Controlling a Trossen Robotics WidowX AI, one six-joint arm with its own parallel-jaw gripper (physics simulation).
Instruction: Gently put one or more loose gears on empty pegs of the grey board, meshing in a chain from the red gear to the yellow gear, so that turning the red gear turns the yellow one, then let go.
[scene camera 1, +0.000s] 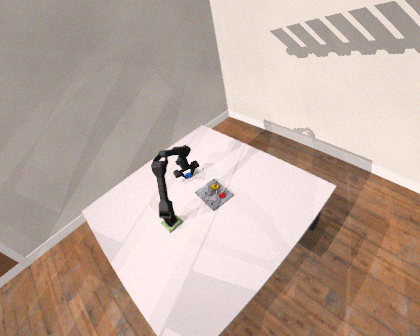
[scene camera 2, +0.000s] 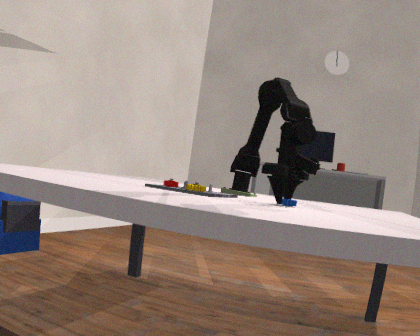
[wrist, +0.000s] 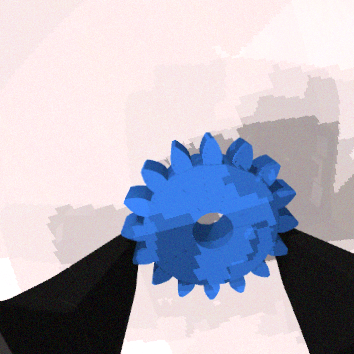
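Pixels of known places: gripper, fingertip midpoint: (scene camera 1: 189, 177) (scene camera 2: 282, 204) (wrist: 207, 240); arm's base at its link origin: (scene camera 1: 171, 221) (scene camera 2: 239, 191).
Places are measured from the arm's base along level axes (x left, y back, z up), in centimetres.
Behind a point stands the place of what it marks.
Observation:
A blue gear (scene camera 1: 188, 175) @(x 19.1, y -33.9, z 0.4 cm) (scene camera 2: 289, 202) @(x 20.8, y -36.6, z -0.3 cm) (wrist: 211, 214) @(x 20.6, y -34.4, z 0.4 cm) is at the table's surface, to the left of the grey board (scene camera 1: 213, 205) @(x -13.5, y -24.5, z -0.5 cm) (scene camera 2: 175, 189) @(x -9.2, y -40.2, z -0.8 cm). My gripper (scene camera 1: 186, 172) @(x 18.9, y -33.9, z -1.1 cm) (scene camera 2: 285, 200) @(x 18.9, y -33.9, z -1.1 cm) (wrist: 207, 240) @(x 18.9, y -33.9, z -1.1 cm) points down over it and is shut on it, one black finger pressing each side of its toothed rim. On the board a yellow gear (scene camera 1: 215, 187) @(x -5.9, y -35.6, z 1.1 cm) (scene camera 2: 196, 187) @(x -3.9, y -38.8, z 0.4 cm) and a red gear (scene camera 1: 222, 195) @(x -14.1, y -33.1, z 1.0 cm) (scene camera 2: 171, 183) @(x -12.4, y -35.3, z 0.4 cm) sit on pegs, apart from each other. Bare pegs (scene camera 2: 185, 183) @(x -8.7, y -34.0, z 1.0 cm) (scene camera 2: 210, 187) @(x -2.7, y -29.4, z 0.7 cm) stand near them.
The arm's base stands on a green plate (scene camera 1: 173, 225) @(x -3.5, y 1.4, z 0.3 cm) (scene camera 2: 239, 192) @(x 1.1, y -5.2, z -0.3 cm) near the board. A grey cabinet (scene camera 2: 349, 188) with a dark screen (scene camera 2: 322, 147) and a small red object (scene camera 2: 341, 167) stands behind the table. The table's edge (scene camera 2: 209, 220) @(x 13.2, y -86.2, z -2.6 cm) is close in the side view.

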